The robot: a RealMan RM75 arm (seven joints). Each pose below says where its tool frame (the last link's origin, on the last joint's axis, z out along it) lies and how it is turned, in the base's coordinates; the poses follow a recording.
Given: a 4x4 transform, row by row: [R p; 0 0 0 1], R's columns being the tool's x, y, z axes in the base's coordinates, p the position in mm. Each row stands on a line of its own.
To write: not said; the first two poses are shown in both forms.
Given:
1:
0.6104, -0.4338, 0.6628, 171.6
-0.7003, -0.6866, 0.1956, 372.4
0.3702, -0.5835, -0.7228, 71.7
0, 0, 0, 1
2:
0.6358, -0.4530, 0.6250, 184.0
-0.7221, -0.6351, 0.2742, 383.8
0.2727, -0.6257, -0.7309, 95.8
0, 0, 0, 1
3:
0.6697, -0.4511, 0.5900, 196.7
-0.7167, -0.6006, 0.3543, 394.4
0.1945, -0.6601, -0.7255, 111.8
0, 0, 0, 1
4:
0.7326, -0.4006, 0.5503, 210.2
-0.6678, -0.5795, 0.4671, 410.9
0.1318, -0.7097, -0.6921, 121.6
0, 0, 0, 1
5:
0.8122, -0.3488, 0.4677, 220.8
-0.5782, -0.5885, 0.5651, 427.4
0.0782, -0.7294, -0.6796, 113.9
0, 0, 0, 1
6:
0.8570, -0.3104, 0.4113, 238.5
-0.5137, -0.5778, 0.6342, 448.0
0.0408, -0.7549, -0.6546, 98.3
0, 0, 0, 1
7:
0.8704, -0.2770, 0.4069, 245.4
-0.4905, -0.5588, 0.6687, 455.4
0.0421, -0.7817, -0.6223, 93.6
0, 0, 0, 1
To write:
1: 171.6, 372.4, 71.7, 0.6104, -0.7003, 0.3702, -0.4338, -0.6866, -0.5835
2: 184.0, 383.8, 95.8, 0.6358, -0.7221, 0.2727, -0.4530, -0.6351, -0.6257
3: 196.7, 394.4, 111.8, 0.6697, -0.7167, 0.1945, -0.4511, -0.6006, -0.6601
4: 210.2, 410.9, 121.6, 0.7326, -0.6678, 0.1318, -0.4006, -0.5795, -0.7097
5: 220.8, 427.4, 113.9, 0.8122, -0.5782, 0.0782, -0.3488, -0.5885, -0.7294
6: 238.5, 448.0, 98.3, 0.8570, -0.5137, 0.0408, -0.3104, -0.5778, -0.7549
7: 245.4, 455.4, 93.6, 0.8704, -0.4905, 0.0421, -0.2770, -0.5588, -0.7817
